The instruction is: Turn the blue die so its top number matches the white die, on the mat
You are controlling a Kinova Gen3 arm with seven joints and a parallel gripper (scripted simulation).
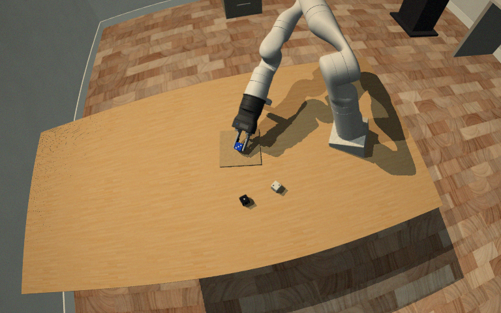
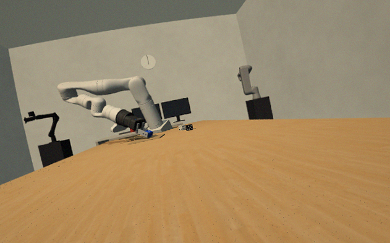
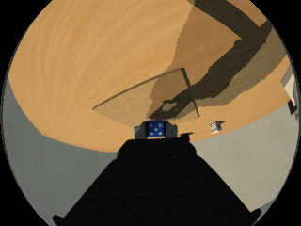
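The blue die lies 1 cm to the left of my hand. The rest, counted from my hand: tan mat: 3 cm below; black die: 19 cm to the left, 3 cm ahead, 1 cm below; white die: 17 cm to the left, 8 cm behind, 1 cm below.
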